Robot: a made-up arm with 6 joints. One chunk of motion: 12 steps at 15 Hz.
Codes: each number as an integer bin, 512 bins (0 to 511) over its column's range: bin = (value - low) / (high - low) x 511, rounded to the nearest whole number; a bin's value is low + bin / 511 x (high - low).
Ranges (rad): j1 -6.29..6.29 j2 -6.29..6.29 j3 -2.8..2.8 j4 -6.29..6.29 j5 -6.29..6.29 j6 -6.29..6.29
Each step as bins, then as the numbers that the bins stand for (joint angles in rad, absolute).
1 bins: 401 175 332 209 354 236
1 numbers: 3.5820 -1.9818 0.8384 -1.1448 2.4249 -0.4801
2 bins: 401 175 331 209 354 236
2 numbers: 3.5820 -1.9818 0.8274 -1.1448 2.4249 -0.4801
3 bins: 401 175 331 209 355 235
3 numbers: 3.5820 -1.9818 0.8274 -1.1448 2.4495 -0.5047
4 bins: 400 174 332 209 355 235
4 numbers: 3.5574 -2.0064 0.8384 -1.1448 2.4495 -0.5047
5 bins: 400 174 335 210 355 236
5 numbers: 3.5574 -2.0064 0.8712 -1.1201 2.4495 -0.4801
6 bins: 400 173 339 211 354 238
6 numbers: 3.5574 -2.0310 0.9151 -1.0955 2.4249 -0.4308
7 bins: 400 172 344 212 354 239
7 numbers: 3.5574 -2.0556 0.9699 -1.0709 2.4249 -0.4062
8 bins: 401 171 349 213 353 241
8 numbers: 3.5820 -2.0803 1.0247 -1.0463 2.4003 -0.3570
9 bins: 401 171 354 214 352 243
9 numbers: 3.5820 -2.0803 1.0795 -1.0217 2.3757 -0.3077
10 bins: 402 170 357 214 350 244
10 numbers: 3.6066 -2.1049 1.1123 -1.0217 2.3264 -0.2831
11 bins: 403 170 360 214 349 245
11 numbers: 3.6312 -2.1049 1.1452 -1.0217 2.3018 -0.2585
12 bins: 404 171 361 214 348 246
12 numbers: 3.6558 -2.0803 1.1562 -1.0217 2.2772 -0.2339
